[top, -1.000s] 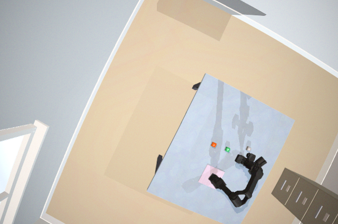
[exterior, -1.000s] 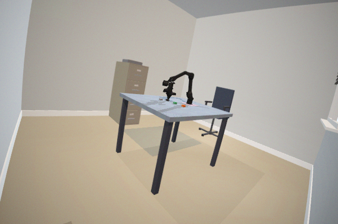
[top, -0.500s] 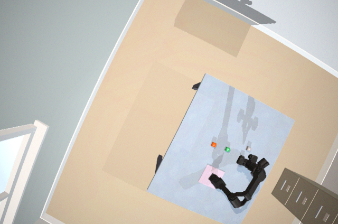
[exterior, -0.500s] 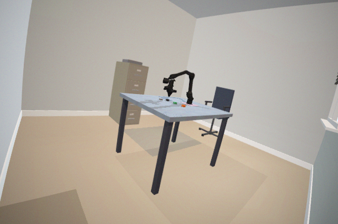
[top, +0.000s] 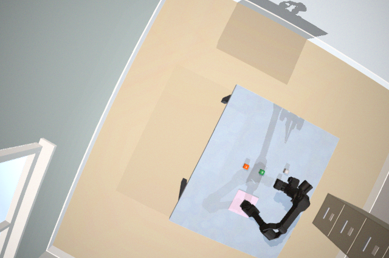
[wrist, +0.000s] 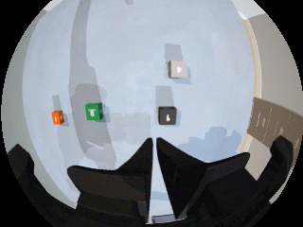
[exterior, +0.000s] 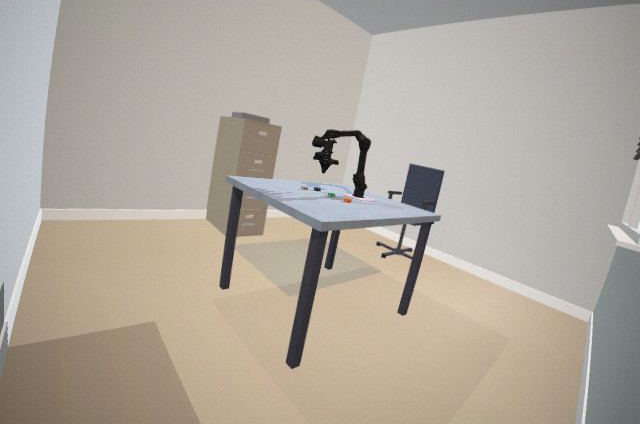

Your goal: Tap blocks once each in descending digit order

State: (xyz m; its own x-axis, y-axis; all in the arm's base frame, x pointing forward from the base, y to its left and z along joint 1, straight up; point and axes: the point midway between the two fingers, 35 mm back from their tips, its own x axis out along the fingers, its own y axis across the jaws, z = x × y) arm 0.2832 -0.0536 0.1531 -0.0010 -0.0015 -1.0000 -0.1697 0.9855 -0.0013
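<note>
The orange block lies 5 cm behind my gripper tip, 23 cm to the left of it and 11 cm below it. Also, from my gripper tip: green block (2 cm behind, 11 cm to the left, 11 cm below); grey block (9 cm ahead, 4 cm to the right, 11 cm below); dark block (4 cm to the right, 11 cm below).
</note>
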